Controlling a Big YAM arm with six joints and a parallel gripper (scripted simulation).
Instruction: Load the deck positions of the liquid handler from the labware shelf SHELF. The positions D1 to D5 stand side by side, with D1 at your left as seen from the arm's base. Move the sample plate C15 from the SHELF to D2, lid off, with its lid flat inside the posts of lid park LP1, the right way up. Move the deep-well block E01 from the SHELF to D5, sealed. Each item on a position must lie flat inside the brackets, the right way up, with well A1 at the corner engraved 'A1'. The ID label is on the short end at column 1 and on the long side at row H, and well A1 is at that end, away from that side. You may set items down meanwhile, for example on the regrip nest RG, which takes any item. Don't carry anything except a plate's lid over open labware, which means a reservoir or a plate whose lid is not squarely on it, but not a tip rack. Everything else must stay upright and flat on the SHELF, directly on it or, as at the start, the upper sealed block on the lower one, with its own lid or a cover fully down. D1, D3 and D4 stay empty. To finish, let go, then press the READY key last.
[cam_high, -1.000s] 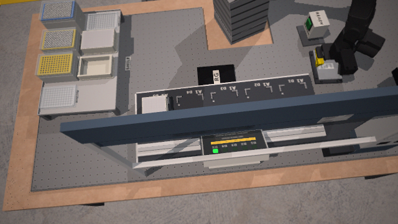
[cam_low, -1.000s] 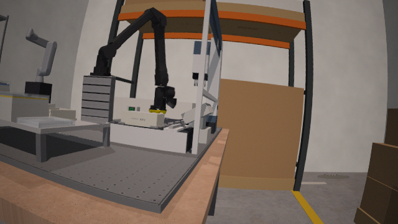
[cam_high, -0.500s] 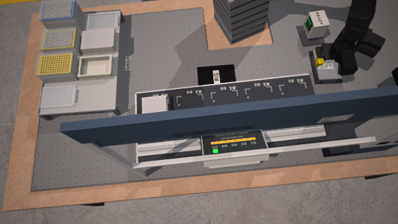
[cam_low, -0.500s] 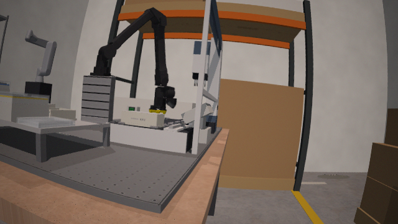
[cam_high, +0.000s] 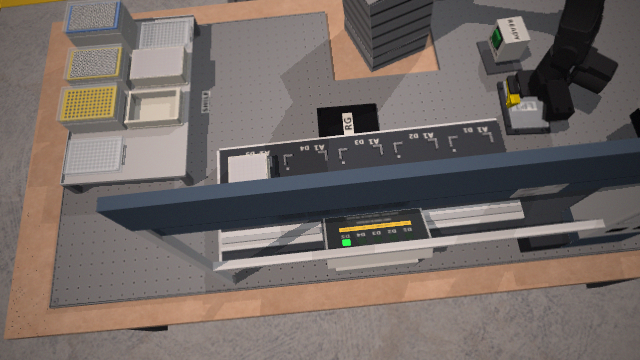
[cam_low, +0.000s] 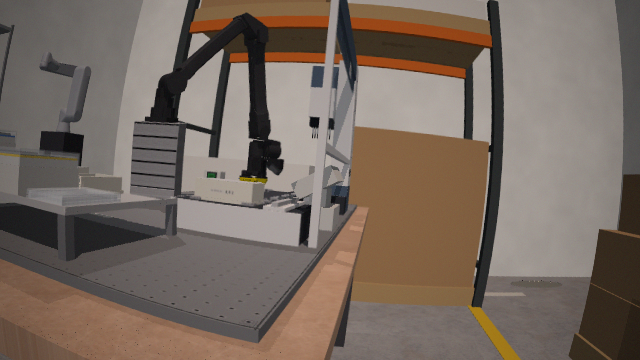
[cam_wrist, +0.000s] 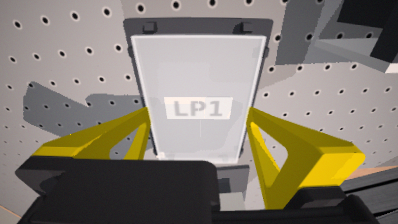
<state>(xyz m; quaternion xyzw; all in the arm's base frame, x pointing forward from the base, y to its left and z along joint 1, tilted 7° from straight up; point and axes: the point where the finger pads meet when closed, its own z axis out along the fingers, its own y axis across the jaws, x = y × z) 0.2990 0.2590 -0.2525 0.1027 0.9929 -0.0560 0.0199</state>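
The lid park LP1 is 20 mm below my hand. Also, from my hand: clear plate lid (10 mm below); ready key (160 mm behind, 30 mm to the right, 50 mm above); black regrip nest RG (60 mm behind, 420 mm to the right, 20 mm below).
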